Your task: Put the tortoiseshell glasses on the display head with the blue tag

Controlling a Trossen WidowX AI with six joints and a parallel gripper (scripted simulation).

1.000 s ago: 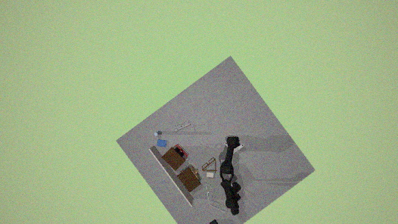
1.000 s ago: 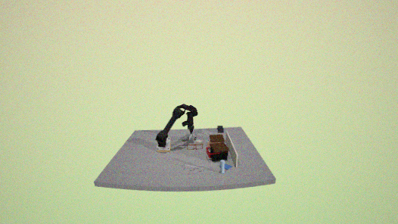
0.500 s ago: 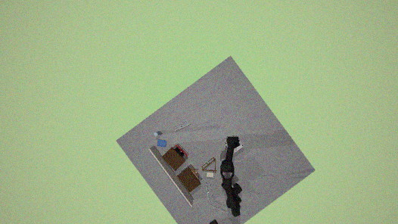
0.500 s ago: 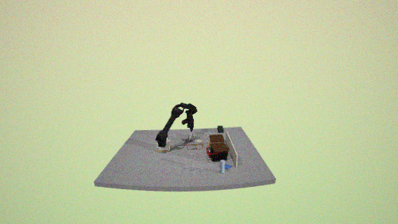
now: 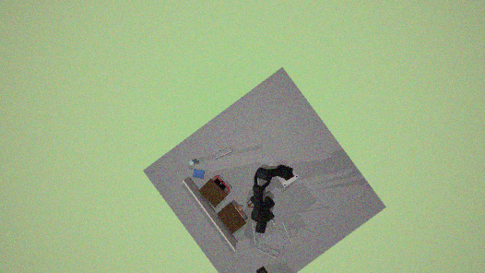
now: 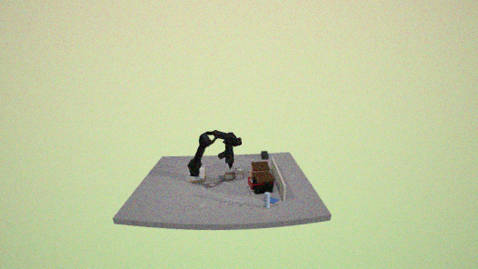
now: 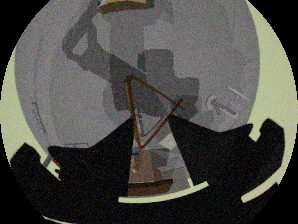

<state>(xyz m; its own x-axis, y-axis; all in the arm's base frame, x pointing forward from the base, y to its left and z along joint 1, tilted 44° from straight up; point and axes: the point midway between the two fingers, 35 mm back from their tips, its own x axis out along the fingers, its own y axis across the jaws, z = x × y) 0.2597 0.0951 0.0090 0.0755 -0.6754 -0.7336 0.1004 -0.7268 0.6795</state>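
My gripper tip is now 6 cm short of the white block, 6 cm to the right of it and 6 cm above it. Round my gripper tip: blue tag: 29 cm ahead, 40 cm to the right, 8 cm below; white panel: 35 cm ahead, 12 cm to the right, 3 cm below; display head: 20 cm ahead, 2 cm to the right, 3 cm below.
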